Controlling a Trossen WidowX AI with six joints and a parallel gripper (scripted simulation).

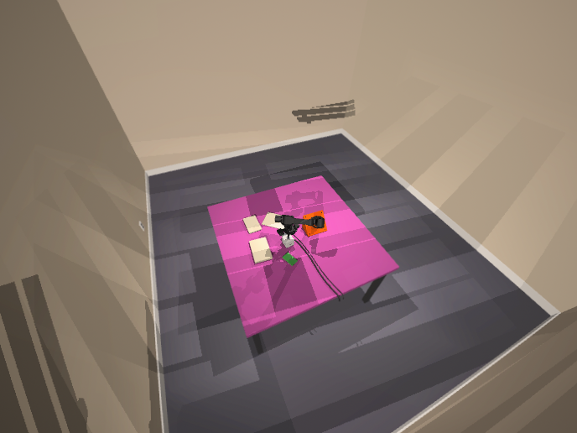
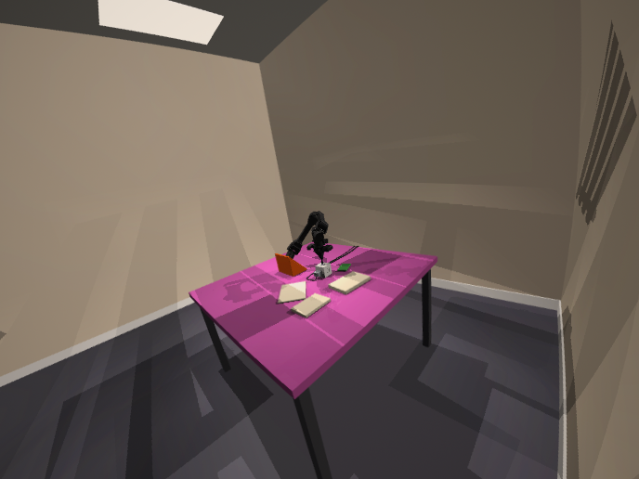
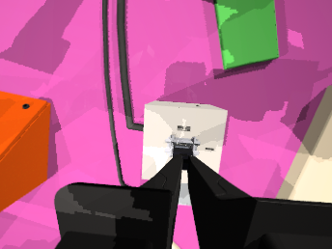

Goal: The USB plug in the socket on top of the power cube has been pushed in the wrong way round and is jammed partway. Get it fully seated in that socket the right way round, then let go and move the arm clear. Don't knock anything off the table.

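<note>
Now: gripper tip 20 mm above the dark USB plug. Round my gripper tip: green block 50 mm ahead, 150 mm to the left, 110 mm below.
</note>
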